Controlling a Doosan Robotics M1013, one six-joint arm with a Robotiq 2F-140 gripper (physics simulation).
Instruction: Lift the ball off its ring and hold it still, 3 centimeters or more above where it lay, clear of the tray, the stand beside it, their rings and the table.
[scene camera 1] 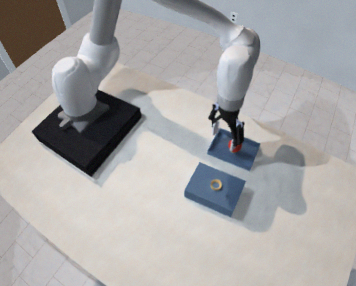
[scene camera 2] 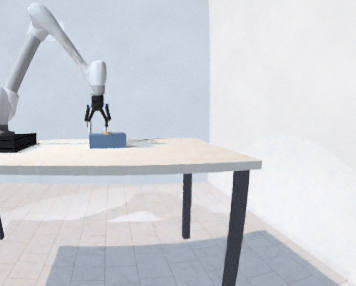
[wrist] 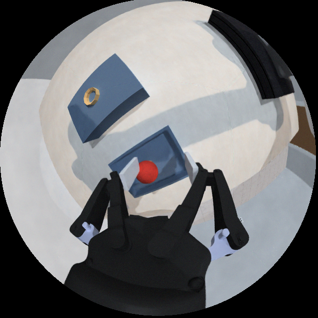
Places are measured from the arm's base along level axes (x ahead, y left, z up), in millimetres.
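Pixels of known places: gripper, fingertip midpoint: (scene camera 1: 223, 141); arm's base, link origin: (scene camera 1: 83, 112).
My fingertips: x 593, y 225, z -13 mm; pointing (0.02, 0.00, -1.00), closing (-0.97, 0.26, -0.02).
For each thing: its top centre in the pictures, then the offset to it from my fingertips. "spot": a spot on its surface instead. Level surfaces: height alone.
- red ball, top centre: (scene camera 1: 236, 141) 46 mm ahead, 19 mm left, 11 mm up
- blue tray, top centre: (scene camera 1: 234, 146) 46 mm ahead, 19 mm left, 27 mm down
- tan ring, surface spot: (scene camera 1: 211, 183) (scene camera 2: 103, 131) spot: 62 mm ahead, 199 mm right, 22 mm up
- table, surface height: 54 mm down
The red ball (scene camera 1: 237, 146) (wrist: 147, 172) sits in the blue tray (scene camera 1: 245, 161) (wrist: 167, 145); its ring does not show beneath it. The ball does not show in scene camera 2. My gripper (scene camera 1: 224, 136) (scene camera 2: 98, 130) (wrist: 160, 161) is open, pointing down over the tray, and holds nothing. In the wrist view, the ball appears between the finger pads, close to the left pad and well apart from the right one. In scene camera 1, one finger partly covers the ball. Whether that pad touches it, I cannot tell.
The blue stand (scene camera 1: 202, 191) (scene camera 2: 107, 141) (wrist: 120, 80) is beside the tray, with a tan ring (scene camera 1: 211, 183) (scene camera 2: 106, 133) (wrist: 86, 97) on top. The black base block (scene camera 1: 90, 157) (scene camera 2: 22, 142) (wrist: 245, 52) is under the arm's base on the table (scene camera 1: 140, 220) (scene camera 2: 165, 152).
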